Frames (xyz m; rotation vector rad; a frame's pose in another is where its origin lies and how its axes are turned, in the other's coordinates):
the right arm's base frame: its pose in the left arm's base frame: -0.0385 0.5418 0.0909 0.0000 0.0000 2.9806
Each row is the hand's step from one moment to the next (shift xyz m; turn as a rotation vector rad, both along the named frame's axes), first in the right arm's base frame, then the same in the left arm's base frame.
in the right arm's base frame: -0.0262 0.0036 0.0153 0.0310 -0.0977 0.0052
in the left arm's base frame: 0.0253 -0.0078 0.0153 -0.0149 0.1014 0.0052
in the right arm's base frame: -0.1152 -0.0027 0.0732 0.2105 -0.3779 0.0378
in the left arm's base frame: 0.1141 -0.0158 0.0732 -0.1472 0.4068 0.0378
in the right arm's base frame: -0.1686 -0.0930 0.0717 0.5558 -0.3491 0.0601
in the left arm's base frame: 0.1813 0.0648 0.0717 -0.4927 0.4337 0.0601
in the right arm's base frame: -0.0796 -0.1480 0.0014 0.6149 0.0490 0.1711
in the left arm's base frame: 0.1023 0.1333 0.0014 -0.6148 0.0502 0.1711
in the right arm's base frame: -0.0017 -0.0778 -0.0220 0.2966 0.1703 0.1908
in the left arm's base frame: 0.0141 0.0765 -0.0220 -0.3201 -0.1206 0.1908
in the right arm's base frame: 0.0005 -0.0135 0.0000 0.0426 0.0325 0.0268
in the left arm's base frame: 0.0017 0.0134 0.0000 -0.0473 -0.0253 0.0268
